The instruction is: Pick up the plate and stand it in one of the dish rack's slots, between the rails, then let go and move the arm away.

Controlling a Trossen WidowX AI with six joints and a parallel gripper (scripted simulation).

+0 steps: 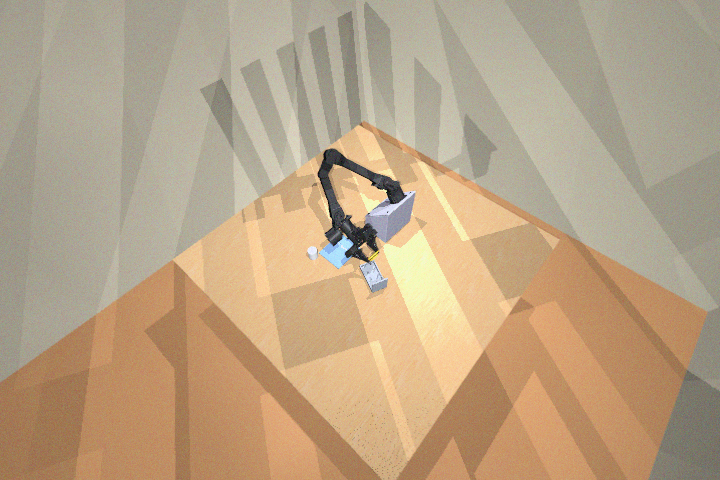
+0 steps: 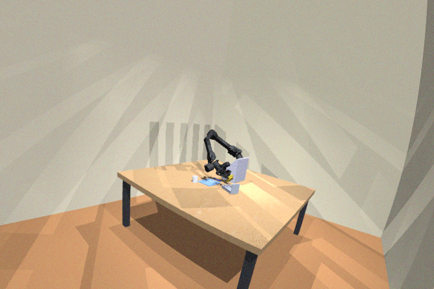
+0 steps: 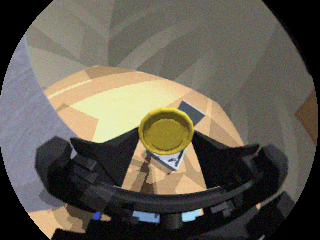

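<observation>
My gripper tip is now 4 cm short of the dish rack, 4 cm to the right of it and 5 cm above it. From my gripper tip the other things lie so: small white cup 17 cm ahead, 23 cm to the right, 5 cm below; thin blue utensil 6 cm behind, 19 cm to the right, 7 cm below; plate 1 cm to the right.
</observation>
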